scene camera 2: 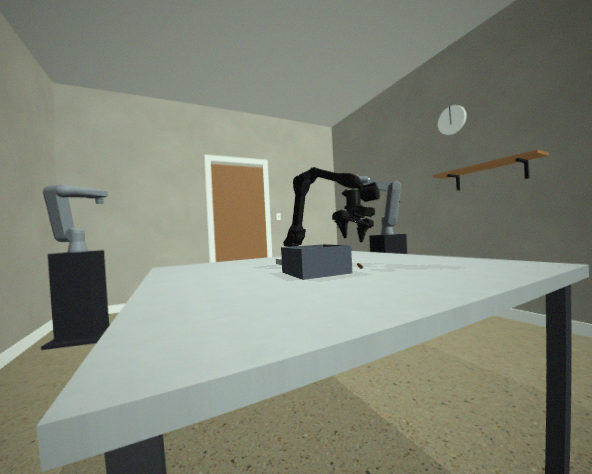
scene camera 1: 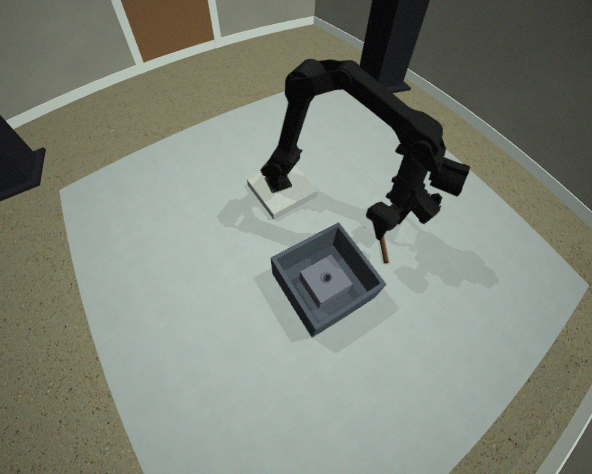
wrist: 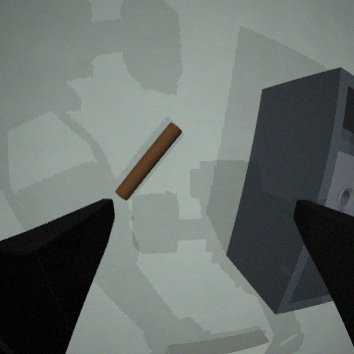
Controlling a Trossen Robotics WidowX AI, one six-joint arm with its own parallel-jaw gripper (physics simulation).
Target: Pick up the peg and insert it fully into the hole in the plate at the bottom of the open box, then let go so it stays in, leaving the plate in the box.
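Note:
A brown peg lies on its side on the table, beside the box and apart from it. The open grey-blue box stands on the table. Inside it lies a light grey plate with a round, empty hole. My gripper is open and empty, pointing down above the table near the peg. In the wrist view the peg lies ahead of the left fingertip, and the right fingertip overlaps the box. In scene camera 1 the gripper hides the peg's upper end.
The arm's pale base plate stands on the table behind the box. The box walls rise above the plate on all sides. Shadows of the arm fall across the table around the peg and box.

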